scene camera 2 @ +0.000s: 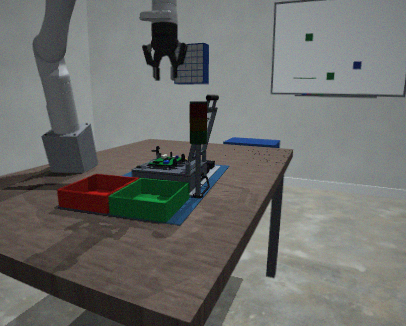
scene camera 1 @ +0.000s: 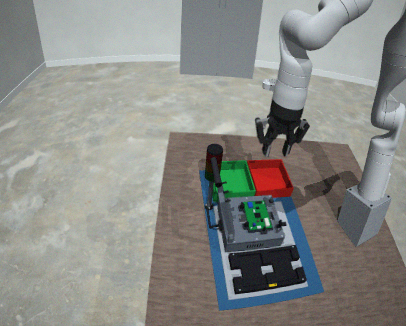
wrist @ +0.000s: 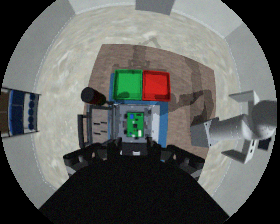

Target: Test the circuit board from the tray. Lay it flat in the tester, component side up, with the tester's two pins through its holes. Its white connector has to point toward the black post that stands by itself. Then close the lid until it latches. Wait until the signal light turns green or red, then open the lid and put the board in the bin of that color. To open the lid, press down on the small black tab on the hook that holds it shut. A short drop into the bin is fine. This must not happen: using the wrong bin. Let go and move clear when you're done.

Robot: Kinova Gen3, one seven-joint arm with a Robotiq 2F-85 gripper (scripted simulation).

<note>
I see my gripper (scene camera 1: pixel 275 154), a green bin (scene camera 2: pixel 158 200) and a red bin (scene camera 2: pixel 98 187).
The green bin shows as well in scene camera 1 (scene camera 1: pixel 236 173) and in the wrist view (wrist: pixel 127 82). The red bin also shows in scene camera 1 (scene camera 1: pixel 268 174) and in the wrist view (wrist: pixel 156 85). My gripper also shows in scene camera 2 (scene camera 2: pixel 165 80) and in the wrist view (wrist: pixel 134 142).
</note>
